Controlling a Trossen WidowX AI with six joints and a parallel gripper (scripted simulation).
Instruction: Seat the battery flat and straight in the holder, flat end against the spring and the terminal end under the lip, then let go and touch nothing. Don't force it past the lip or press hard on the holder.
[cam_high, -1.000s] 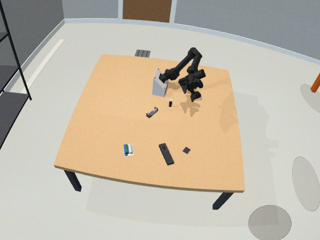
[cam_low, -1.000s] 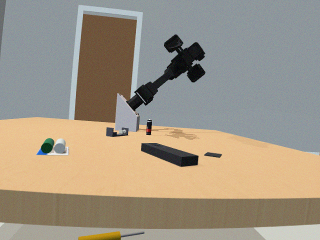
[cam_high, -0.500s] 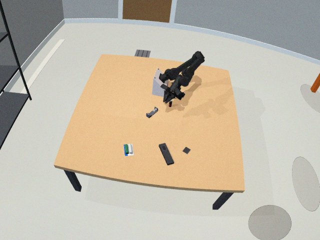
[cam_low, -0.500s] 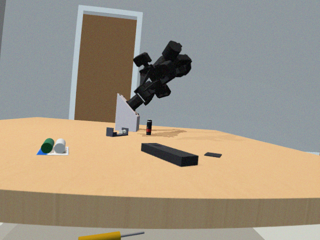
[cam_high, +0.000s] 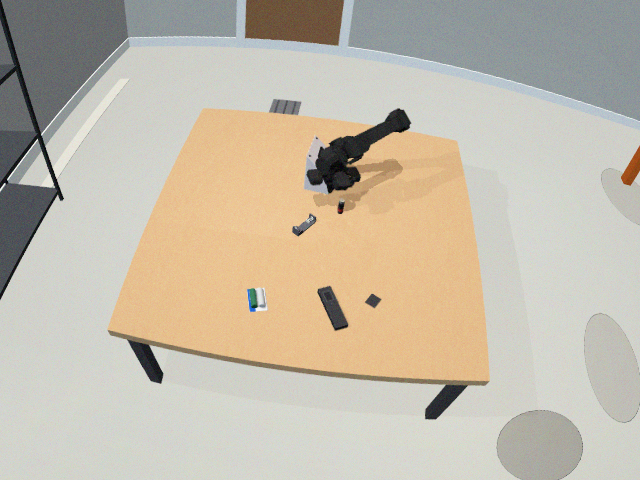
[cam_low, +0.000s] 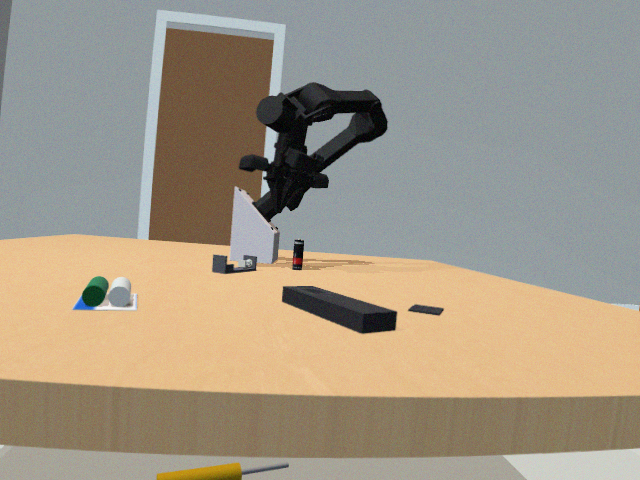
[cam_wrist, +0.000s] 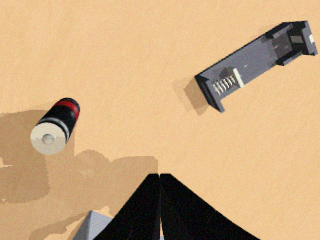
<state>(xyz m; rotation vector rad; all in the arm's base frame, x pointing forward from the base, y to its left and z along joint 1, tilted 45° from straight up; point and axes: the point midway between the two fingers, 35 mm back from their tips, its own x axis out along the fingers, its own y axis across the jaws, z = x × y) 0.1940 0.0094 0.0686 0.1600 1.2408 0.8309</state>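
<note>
Now: the battery 30 mm behind my gripper tip, 50 mm to the left of it and 90 mm below it. Round my gripper tip: yellow-handled screwdriver (430 mm ahead, 10 mm to the right, 310 mm below); black battery door (350 mm ahead, 220 mm to the left, 120 mm below); black remote (410 mm ahead, 90 mm to the left, 100 mm below).
</note>
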